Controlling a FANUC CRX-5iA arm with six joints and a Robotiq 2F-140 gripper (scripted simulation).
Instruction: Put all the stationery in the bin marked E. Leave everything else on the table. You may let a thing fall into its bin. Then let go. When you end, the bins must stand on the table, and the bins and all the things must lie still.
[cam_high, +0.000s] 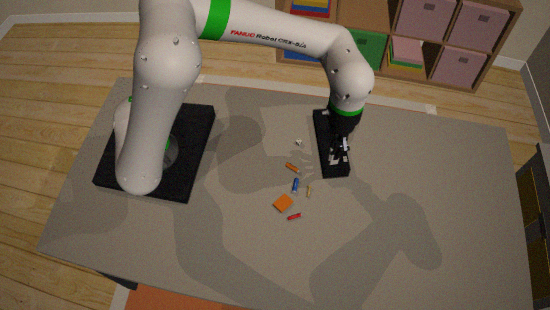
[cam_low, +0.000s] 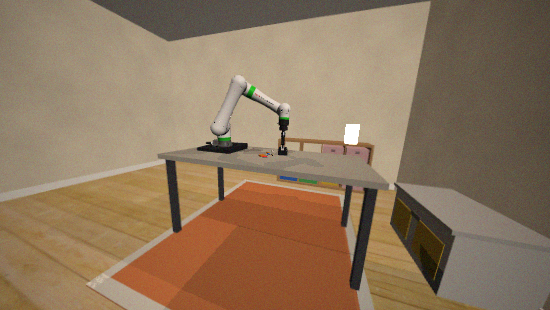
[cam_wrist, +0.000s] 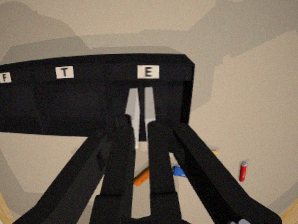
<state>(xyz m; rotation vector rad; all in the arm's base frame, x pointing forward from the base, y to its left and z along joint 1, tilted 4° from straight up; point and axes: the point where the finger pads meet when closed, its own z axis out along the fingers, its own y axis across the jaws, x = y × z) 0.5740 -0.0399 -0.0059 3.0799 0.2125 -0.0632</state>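
My gripper is now 8 cm to the right of the long black bin and 3 cm above it. Round my hand: orange marker (13 cm behind, 5 cm below, 1 cm to the right); then small yellow piece (9 cm to the right, 8 cm behind, 5 cm below); then white die (10 cm behind, 9 cm to the left, 5 cm below).
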